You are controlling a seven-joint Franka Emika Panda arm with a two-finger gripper.
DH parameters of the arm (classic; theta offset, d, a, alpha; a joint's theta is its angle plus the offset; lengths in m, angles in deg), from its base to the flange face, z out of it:
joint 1: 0 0.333 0 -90
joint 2: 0 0 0 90
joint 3: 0 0.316 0.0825 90
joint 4: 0 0 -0.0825 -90
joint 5: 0 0.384 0 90
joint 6: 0 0 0.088 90
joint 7: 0 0.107 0 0
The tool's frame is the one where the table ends.
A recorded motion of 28 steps. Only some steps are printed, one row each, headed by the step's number.
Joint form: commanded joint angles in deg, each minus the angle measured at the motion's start. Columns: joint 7, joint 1, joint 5, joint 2, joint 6, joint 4, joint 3.
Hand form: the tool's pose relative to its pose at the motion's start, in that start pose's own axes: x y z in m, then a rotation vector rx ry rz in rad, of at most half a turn. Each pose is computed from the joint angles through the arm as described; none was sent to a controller.
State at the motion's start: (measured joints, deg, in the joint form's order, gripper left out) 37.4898 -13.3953 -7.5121 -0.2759 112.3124 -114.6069 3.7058
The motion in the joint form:
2: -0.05 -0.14 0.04 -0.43 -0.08 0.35 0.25
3: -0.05 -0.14 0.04 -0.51 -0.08 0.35 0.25
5: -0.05 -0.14 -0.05 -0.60 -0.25 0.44 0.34
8: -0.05 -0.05 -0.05 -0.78 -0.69 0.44 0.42
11: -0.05 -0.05 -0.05 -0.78 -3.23 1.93 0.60
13: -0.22 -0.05 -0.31 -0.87 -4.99 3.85 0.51
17: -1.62 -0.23 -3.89 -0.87 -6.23 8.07 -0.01
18: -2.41 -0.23 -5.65 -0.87 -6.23 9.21 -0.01
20: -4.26 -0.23 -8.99 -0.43 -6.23 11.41 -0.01
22: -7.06 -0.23 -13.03 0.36 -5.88 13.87 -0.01
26: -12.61 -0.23 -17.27 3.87 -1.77 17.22 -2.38
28: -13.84 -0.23 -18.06 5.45 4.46 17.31 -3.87
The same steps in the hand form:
2: -0.0003 -0.0002 -0.0069 0.0070 0.0101 -0.0009
3: -0.0004 0.0000 -0.0077 0.0077 0.0113 -0.0007
5: -0.0010 -0.0003 -0.0091 0.0065 0.0127 -0.0024
8: -0.0028 -0.0007 -0.0103 0.0035 0.0096 -0.0050
11: -0.0032 -0.0005 -0.0190 -0.0087 -0.0040 -0.0049
13: 0.0000 0.0014 -0.0329 -0.0109 0.0026 -0.0032
17: 0.0151 0.0104 -0.0656 -0.0322 0.0795 -0.0222
18: 0.0189 0.0121 -0.0754 -0.0462 0.1130 -0.0404
20: 0.0271 0.0142 -0.0904 -0.0784 0.1697 -0.0808
22: 0.0373 0.0158 -0.1053 -0.1220 0.2344 -0.1394
26: 0.0725 0.0244 -0.1044 -0.1658 0.3135 -0.2226
28: 0.0906 0.0250 -0.0985 -0.1428 0.3834 -0.2459

